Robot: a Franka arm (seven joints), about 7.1 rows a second.
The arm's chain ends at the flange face. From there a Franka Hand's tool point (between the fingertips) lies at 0.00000 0.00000 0.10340 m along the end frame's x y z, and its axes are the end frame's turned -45 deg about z.
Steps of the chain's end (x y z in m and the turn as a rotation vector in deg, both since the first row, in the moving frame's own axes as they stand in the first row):
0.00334 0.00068 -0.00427 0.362 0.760 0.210
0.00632 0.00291 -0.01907 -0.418 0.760 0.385
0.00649 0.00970 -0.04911 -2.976 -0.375 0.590
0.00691 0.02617 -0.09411 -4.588 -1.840 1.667
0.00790 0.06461 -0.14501 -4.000 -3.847 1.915
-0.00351 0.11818 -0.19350 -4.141 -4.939 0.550
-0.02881 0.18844 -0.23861 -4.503 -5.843 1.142
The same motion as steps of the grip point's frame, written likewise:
0.00331 0.00335 -0.00428 -0.281 0.793 0.210
0.00284 0.00803 -0.01908 -0.833 0.242 0.385
-0.00656 0.01474 -0.04925 -1.839 -2.370 0.590
-0.02186 0.02677 -0.09449 -1.943 -4.545 1.667
-0.05010 0.05130 -0.14549 -0.108 -5.549 1.915
-0.09761 0.08001 -0.19415 0.564 -6.421 0.550
-0.16677 0.11104 -0.23947 0.948 -7.316 1.142

